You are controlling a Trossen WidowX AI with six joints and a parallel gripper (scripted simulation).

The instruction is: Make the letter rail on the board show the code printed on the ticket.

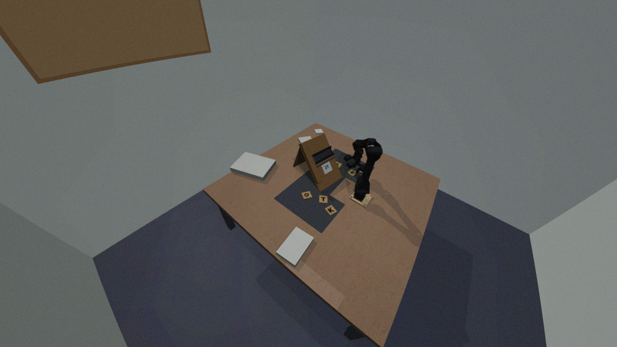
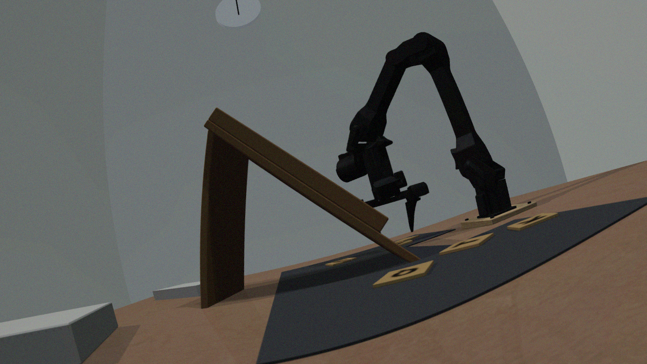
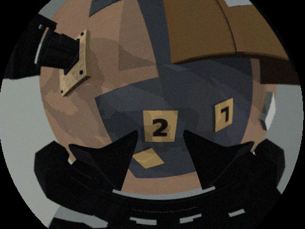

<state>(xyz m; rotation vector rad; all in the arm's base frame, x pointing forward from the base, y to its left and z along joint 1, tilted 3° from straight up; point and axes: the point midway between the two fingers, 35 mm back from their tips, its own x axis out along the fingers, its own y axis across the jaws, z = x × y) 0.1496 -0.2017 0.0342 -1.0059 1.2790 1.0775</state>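
Right now the tile marked 2 is 20 mm below my gripper tip. From my gripper tip the other things lie so: tile marked T: 370 mm to the left, 40 mm ahead, 20 mm below; then white ticket: 180 mm to the left, 140 mm ahead, 80 mm above; then dark mat: 190 mm to the left, 50 mm ahead, 20 mm below.
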